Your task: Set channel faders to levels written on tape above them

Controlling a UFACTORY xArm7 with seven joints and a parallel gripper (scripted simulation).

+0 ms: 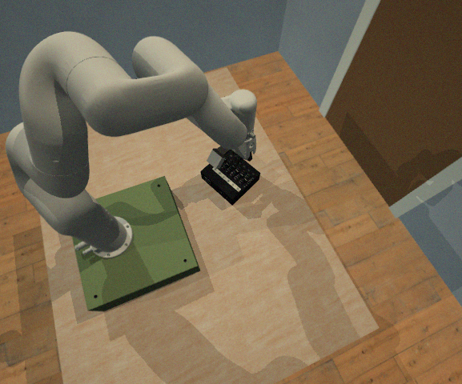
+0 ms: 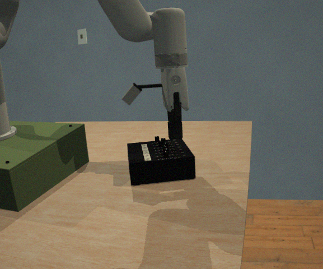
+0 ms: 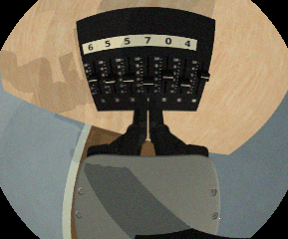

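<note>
My gripper is now 2 cm past the fader cap, 1 cm to the left of it and 3 cm above it. Also, from my hand: master fader (5 cm behind, 6 cm to the left, 3 cm below).
</note>
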